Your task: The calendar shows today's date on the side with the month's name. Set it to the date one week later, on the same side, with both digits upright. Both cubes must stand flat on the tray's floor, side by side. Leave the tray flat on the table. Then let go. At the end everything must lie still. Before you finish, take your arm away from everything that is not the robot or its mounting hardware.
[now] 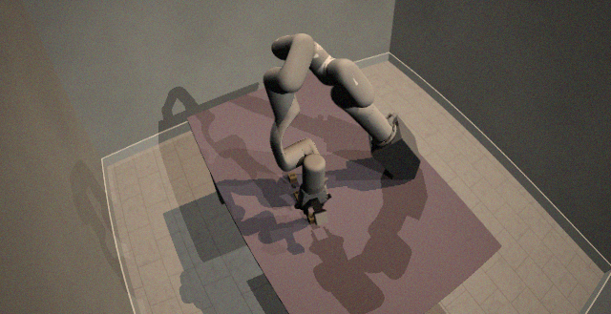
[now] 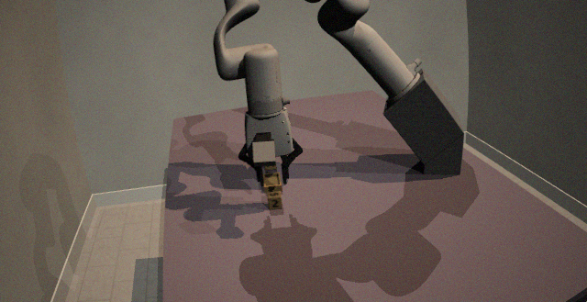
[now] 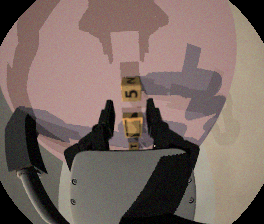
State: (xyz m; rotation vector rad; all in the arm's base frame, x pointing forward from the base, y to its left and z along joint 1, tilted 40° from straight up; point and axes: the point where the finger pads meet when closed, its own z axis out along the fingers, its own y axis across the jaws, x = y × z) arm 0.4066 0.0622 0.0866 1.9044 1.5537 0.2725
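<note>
My gripper is now 70 mm above the yellow digit cube. From my hand the other things lie so: tray (100 mm to the right, 70 mm below, 30 mm behind).
</note>
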